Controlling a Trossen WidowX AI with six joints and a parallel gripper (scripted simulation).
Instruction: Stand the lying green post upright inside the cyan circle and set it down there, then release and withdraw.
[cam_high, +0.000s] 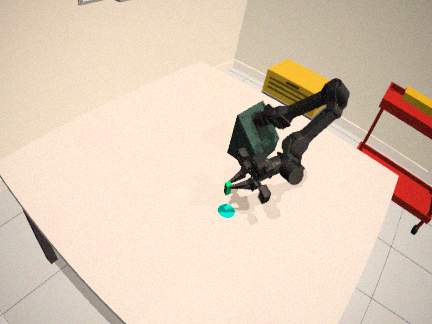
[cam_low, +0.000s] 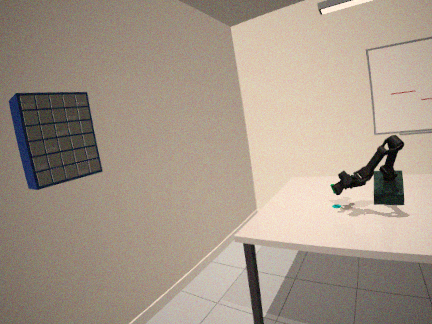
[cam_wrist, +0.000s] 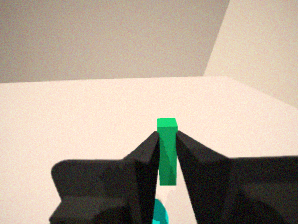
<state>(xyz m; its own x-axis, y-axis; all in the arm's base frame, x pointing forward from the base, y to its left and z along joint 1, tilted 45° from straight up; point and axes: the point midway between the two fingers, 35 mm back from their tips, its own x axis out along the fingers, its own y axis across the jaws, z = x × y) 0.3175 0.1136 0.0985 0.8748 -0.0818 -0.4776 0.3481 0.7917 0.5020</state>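
Now: the cyan circle 14 cm below my gripper tip, 2 cm behind it and 1 cm to the left of it. From my gripper tip the other things lie so: green post 2 cm below.
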